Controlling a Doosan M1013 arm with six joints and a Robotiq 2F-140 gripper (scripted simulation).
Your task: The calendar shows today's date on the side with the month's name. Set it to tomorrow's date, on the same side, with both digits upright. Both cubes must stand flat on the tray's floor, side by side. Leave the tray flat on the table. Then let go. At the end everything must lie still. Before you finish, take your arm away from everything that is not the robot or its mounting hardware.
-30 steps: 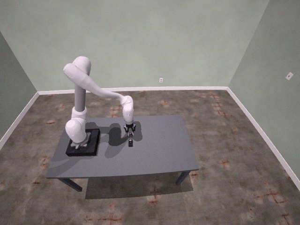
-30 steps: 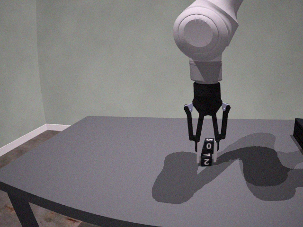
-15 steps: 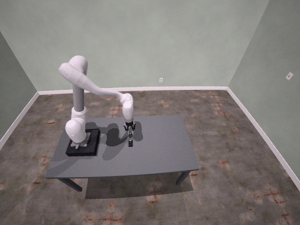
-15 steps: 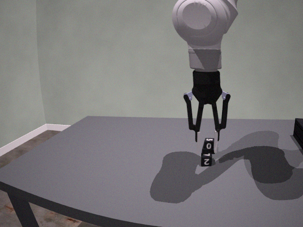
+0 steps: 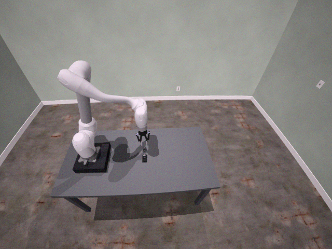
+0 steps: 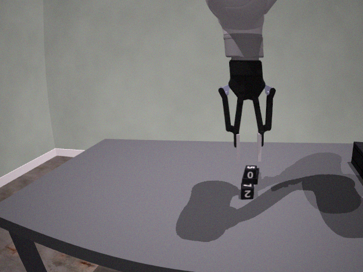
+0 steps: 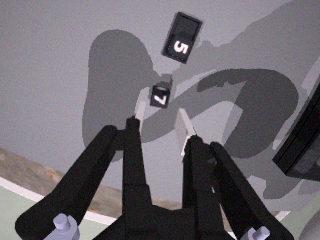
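My hand is 11 cm above the black number cube. Round my hand: tray: 12 cm below, 11 cm to the right.
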